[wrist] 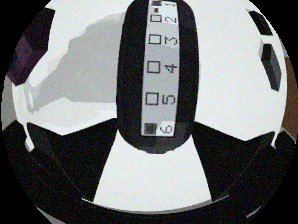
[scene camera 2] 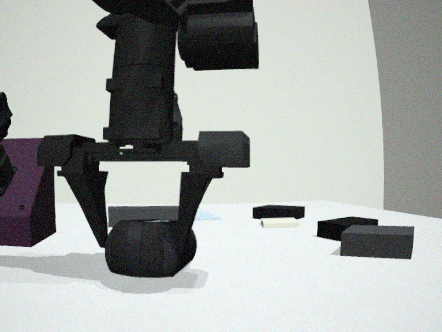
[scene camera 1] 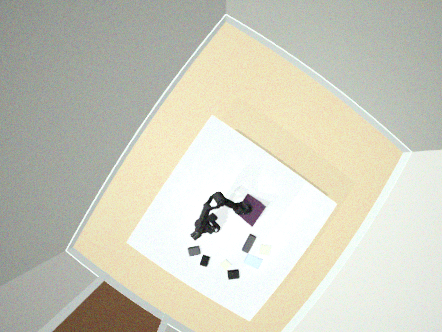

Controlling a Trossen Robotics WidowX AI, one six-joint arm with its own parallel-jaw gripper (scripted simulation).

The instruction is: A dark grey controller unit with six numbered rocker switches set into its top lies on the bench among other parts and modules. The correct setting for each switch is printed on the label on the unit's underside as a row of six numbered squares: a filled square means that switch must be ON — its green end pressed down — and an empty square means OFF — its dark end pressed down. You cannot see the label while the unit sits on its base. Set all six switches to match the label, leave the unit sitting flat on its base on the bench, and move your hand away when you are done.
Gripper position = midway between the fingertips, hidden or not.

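Observation:
A grey block (scene camera 2: 170, 212) is there for me to see in scene camera 2, and so is my gripper (scene camera 2: 141, 250). The wrist view gives me my gripper (wrist: 155, 125) too.

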